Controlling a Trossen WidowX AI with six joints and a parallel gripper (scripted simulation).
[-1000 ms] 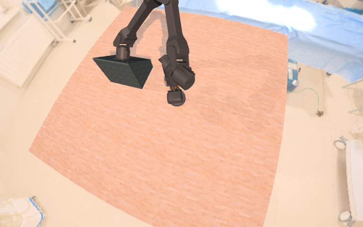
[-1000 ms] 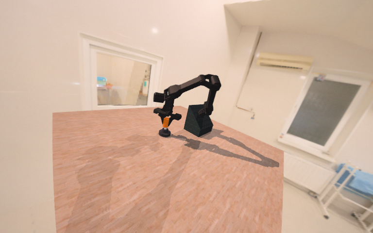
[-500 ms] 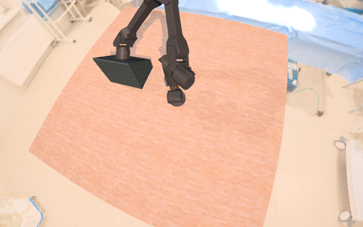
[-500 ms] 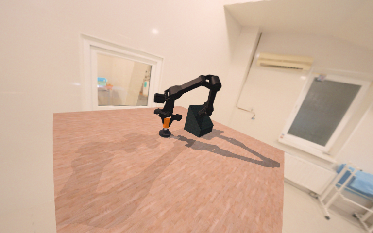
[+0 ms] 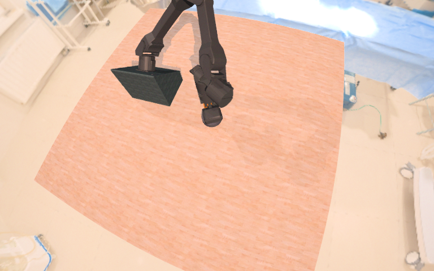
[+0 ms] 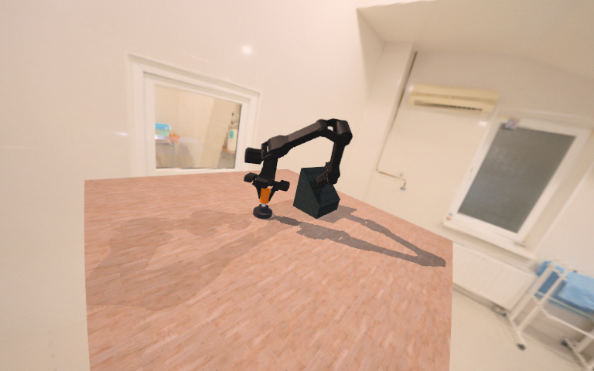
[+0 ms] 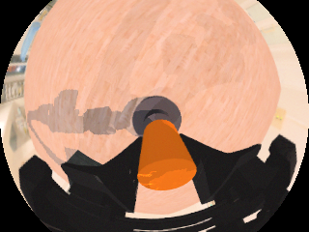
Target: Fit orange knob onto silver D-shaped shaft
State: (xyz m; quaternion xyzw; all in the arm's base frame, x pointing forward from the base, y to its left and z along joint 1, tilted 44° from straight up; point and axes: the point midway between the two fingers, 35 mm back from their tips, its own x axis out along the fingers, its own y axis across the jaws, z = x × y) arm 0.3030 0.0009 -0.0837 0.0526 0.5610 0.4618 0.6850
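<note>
The orange knob is 3 cm above my gripper tip. The rest, counted from my gripper tip: pedestal: 4 cm below.
</note>
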